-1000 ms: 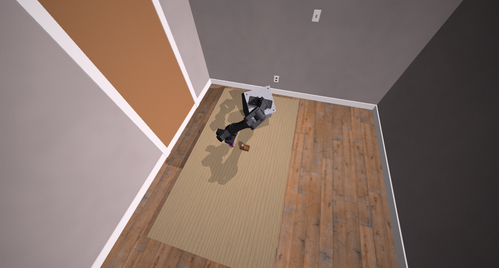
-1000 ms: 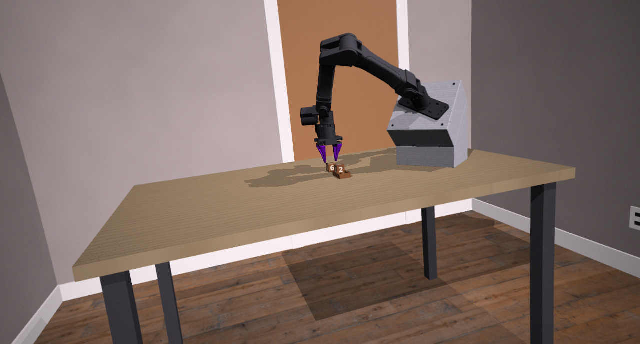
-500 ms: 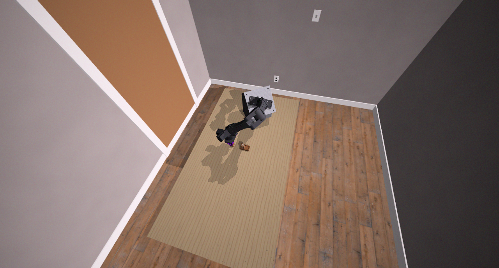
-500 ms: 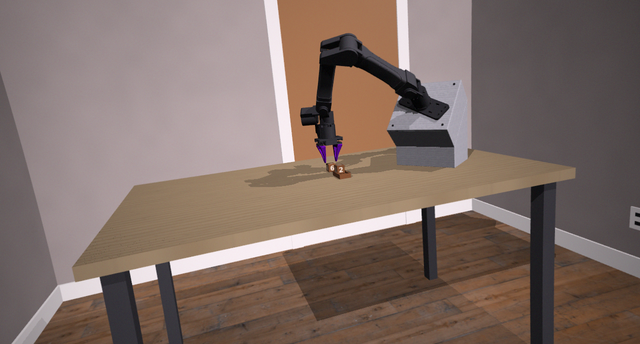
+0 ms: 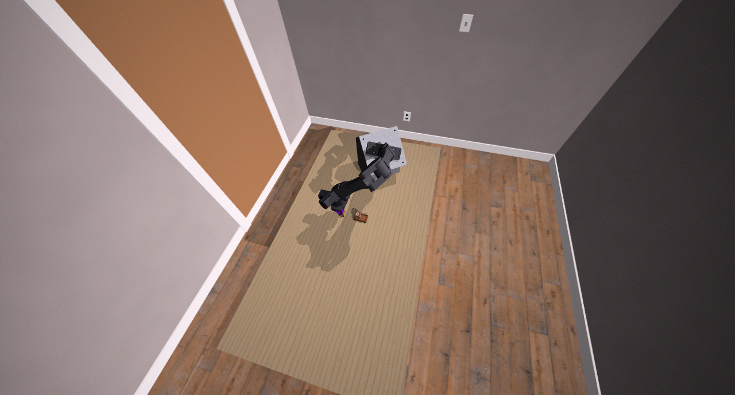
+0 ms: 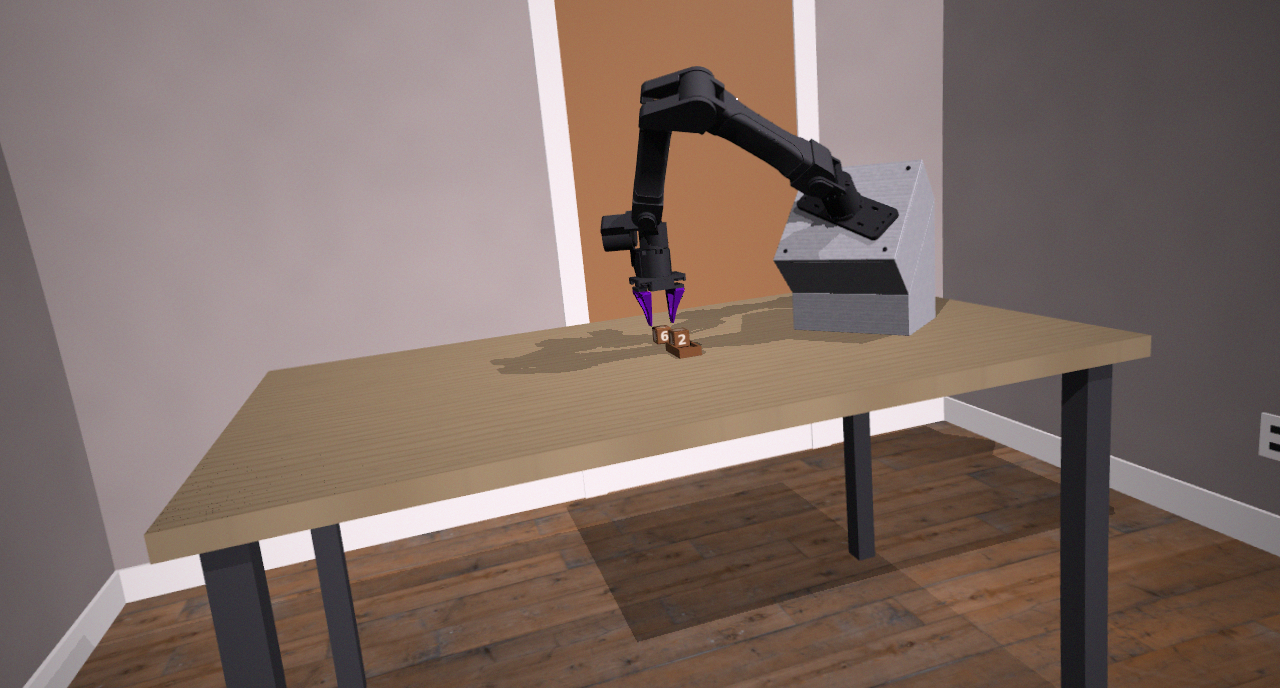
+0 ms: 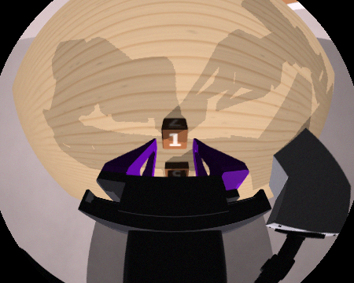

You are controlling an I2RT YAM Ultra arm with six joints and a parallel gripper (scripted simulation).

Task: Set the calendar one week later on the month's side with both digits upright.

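The brown tray lies 11 cm to the left of my hand and 4 cm below it.
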